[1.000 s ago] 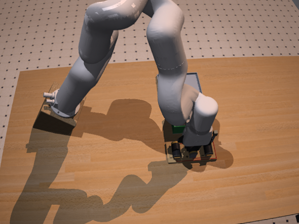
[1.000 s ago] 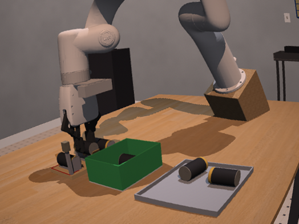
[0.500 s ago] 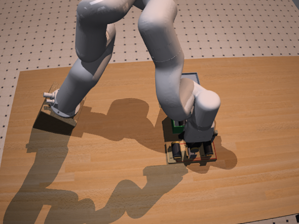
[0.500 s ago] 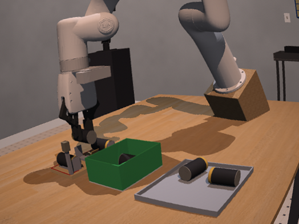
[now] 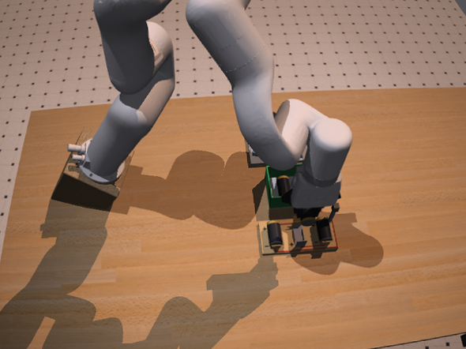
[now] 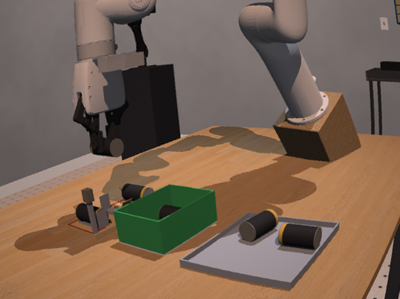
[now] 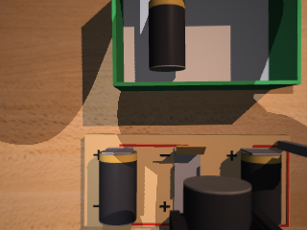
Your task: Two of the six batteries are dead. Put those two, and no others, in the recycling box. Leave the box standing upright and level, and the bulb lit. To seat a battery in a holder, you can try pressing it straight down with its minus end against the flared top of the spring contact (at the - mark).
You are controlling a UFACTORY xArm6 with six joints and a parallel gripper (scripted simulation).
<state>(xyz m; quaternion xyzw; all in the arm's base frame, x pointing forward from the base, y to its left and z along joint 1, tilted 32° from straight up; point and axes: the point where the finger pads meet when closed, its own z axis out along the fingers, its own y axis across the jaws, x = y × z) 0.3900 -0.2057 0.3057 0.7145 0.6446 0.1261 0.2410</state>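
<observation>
My hand is 30 mm short of the green recycling box, 140 mm to the right of it and 140 mm above it. Also, from my hand: grey tray 50 mm ahead, 320 mm to the left, 150 mm below.
</observation>
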